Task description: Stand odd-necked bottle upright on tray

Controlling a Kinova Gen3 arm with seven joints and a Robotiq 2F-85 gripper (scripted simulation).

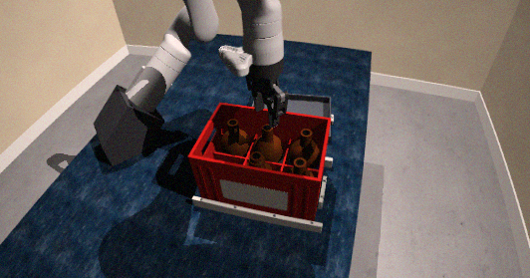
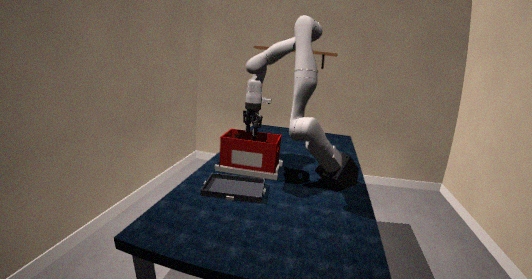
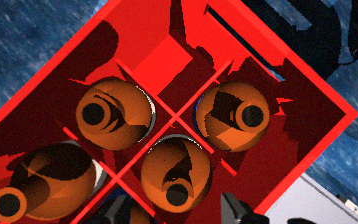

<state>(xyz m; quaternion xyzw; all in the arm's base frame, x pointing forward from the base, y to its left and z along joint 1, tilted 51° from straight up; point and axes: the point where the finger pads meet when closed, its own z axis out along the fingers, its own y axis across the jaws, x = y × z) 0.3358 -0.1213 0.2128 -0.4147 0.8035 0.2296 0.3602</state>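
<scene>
Right now the crate is 20 mm ahead of my hand, 40 mm to the right of it and 120 mm below it. Round my hand: grey tray 70 mm behind, 220 mm to the left, 200 mm below.
</scene>
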